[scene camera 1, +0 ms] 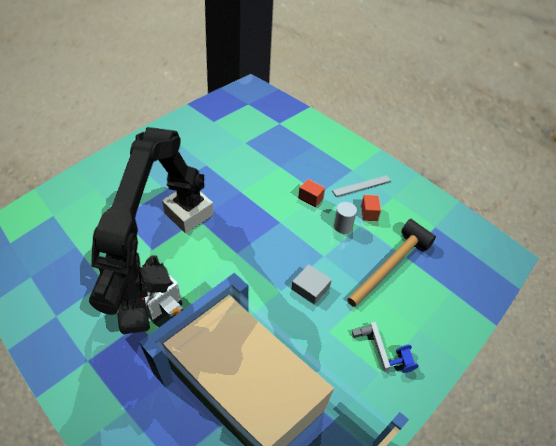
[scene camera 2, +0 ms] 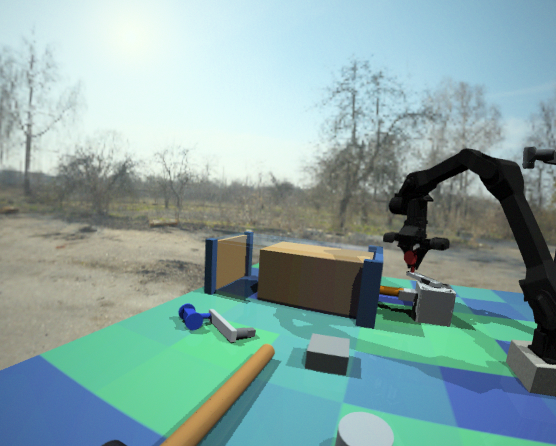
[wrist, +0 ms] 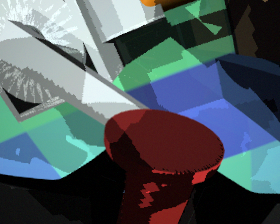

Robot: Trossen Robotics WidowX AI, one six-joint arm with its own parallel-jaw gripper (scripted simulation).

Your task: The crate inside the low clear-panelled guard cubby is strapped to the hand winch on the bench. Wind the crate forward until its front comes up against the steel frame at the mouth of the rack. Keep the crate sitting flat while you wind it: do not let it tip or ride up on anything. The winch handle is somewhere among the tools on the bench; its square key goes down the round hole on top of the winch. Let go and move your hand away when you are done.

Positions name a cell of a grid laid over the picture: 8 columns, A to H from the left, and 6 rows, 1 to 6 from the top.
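In scene camera 1 I find my gripper (scene camera 1: B5), together with a hammer (scene camera 1: F4) and a grey block (scene camera 1: E4). Scene camera 2 shows me the grey block (scene camera 2: E5) too, along with a grey winch (scene camera 2: G5) and my own gripper (scene camera 2: F4). My gripper (wrist: E4) is there in the wrist view as well, but the grey block is out of frame in the wrist view, and the hammer is out of frame in the wrist view too.
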